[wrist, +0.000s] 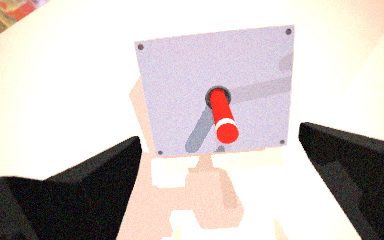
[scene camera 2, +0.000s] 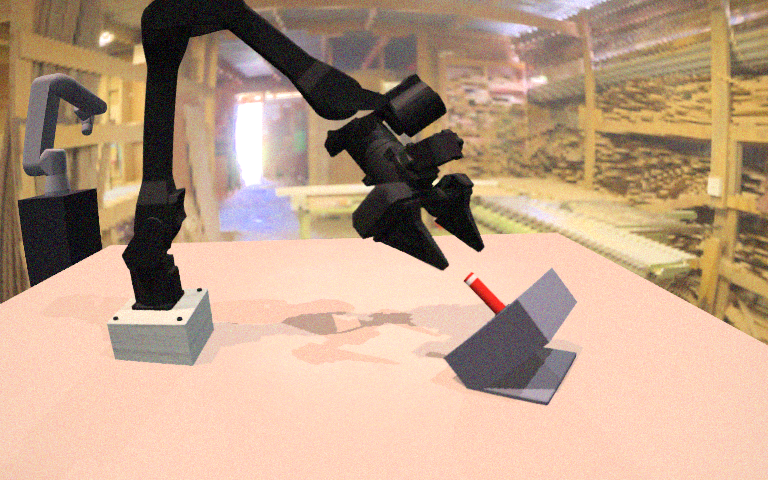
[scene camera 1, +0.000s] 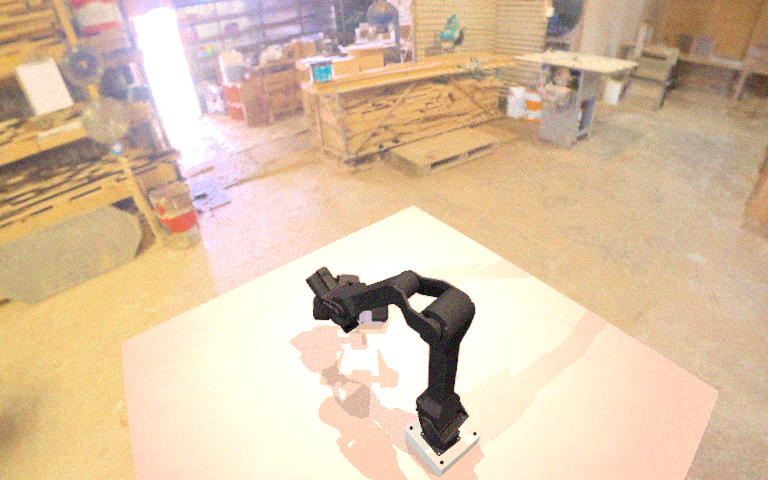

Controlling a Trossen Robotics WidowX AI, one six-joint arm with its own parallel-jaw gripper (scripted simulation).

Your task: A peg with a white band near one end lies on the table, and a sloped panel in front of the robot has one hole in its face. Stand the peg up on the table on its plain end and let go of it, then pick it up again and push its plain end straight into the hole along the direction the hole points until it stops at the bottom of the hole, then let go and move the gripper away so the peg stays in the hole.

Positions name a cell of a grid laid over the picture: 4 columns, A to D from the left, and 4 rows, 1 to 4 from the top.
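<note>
My gripper (scene camera 2: C3) holds nothing, and it is open. The wrist view shows me my gripper (wrist: C3) as well. I can see a grey sloped panel (scene camera 2: C3), and in the wrist view too there is the grey sloped panel (wrist: C2). A red peg (wrist: C3) is there for me to see as well.
</note>
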